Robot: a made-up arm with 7 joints.
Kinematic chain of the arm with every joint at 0, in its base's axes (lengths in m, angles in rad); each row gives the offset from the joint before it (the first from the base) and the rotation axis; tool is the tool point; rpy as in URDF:
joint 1: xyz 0.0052 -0.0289 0.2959 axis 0 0.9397 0.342
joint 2: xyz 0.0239 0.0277 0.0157 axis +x
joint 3: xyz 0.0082 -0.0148 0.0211 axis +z
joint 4: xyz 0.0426 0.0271 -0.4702 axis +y
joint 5: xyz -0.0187 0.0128 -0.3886 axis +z
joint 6: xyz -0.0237 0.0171 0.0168 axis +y
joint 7: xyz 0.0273 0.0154 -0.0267 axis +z
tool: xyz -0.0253 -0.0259 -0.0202 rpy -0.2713 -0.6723 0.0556
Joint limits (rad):
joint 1: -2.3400..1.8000
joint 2: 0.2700..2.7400
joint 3: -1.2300..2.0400
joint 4: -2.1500..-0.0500
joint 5: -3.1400..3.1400
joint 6: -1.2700..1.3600
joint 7: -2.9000..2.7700
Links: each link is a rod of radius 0.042 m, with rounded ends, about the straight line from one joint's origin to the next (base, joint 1, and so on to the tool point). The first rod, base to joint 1, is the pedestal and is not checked.
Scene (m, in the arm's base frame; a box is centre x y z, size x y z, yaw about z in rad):
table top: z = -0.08
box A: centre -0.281 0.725 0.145 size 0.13 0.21 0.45 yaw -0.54
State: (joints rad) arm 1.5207 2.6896 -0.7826 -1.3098 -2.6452 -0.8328 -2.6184
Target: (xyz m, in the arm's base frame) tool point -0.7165 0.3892 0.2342
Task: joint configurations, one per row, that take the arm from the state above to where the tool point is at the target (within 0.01 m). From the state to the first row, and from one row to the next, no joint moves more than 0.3 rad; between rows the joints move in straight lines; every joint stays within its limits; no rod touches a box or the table.
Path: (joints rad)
1: 1.2959 2.4181 -0.9317 -1.5899 -2.8101 -0.7295 -2.5106
2: 1.0711 2.1466 -1.0809 -1.8699 -2.9751 -0.6263 -2.4028
3: 0.8463 1.8750 -1.2300 -2.1500 -3.1400 -0.5230 -2.2950
4: 1.0371 1.8002 -1.2108 -1.8892 -3.1193 -0.4772 -2.3210
5: 1.2278 1.7253 -1.1916 -1.6283 -3.0985 -0.4313 -2.3469
6: 1.4185 1.6505 -1.1724 -1.3675 -3.0778 -0.3854 -2.3729
7: 1.6093 1.5756 -1.1531 -1.1067 -3.0570 -0.3395 -2.3988
8: 1.8000 1.5007 -1.1339 -0.8458 -3.0363 -0.2936 -2.4248
9: 1.6750 1.3185 -1.0338 -0.7963 -2.9091 -0.3377 -2.4858
10: 1.5501 1.1364 -0.9336 -0.7468 -2.7820 -0.3817 -2.5469

